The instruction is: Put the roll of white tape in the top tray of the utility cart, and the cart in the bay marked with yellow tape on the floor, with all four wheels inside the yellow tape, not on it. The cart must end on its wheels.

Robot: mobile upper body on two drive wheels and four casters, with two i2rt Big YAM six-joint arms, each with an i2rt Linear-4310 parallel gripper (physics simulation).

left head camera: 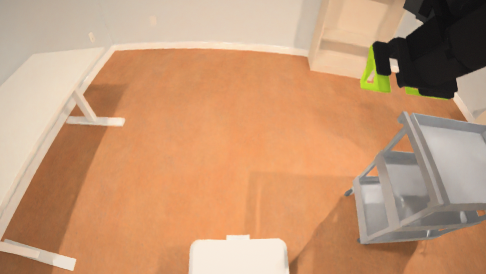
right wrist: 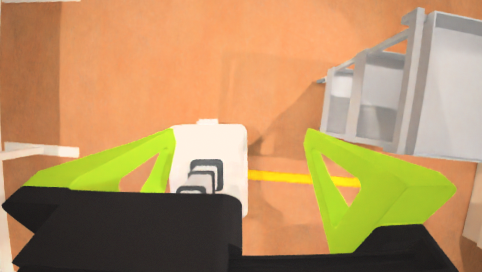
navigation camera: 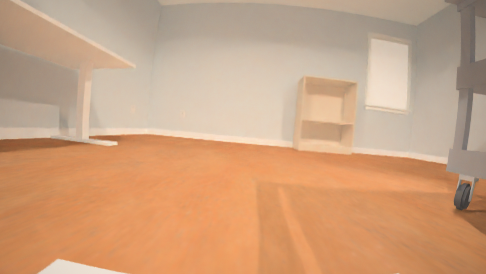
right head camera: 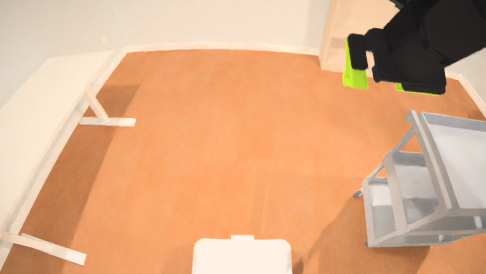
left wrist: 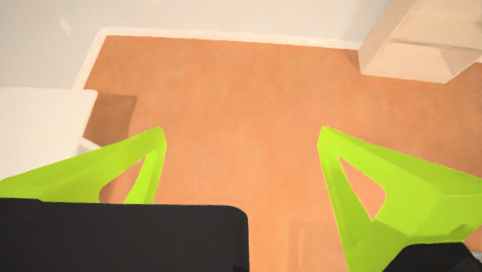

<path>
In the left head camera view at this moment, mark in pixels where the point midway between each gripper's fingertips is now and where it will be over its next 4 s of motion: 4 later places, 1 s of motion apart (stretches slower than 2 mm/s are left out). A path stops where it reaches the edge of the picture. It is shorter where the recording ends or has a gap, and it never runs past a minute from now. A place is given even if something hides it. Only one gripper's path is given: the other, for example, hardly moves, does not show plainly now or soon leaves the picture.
My right gripper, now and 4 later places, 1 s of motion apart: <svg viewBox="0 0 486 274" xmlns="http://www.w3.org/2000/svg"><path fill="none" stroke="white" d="M384 87L457 135L440 122L256 54L188 51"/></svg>
</path>
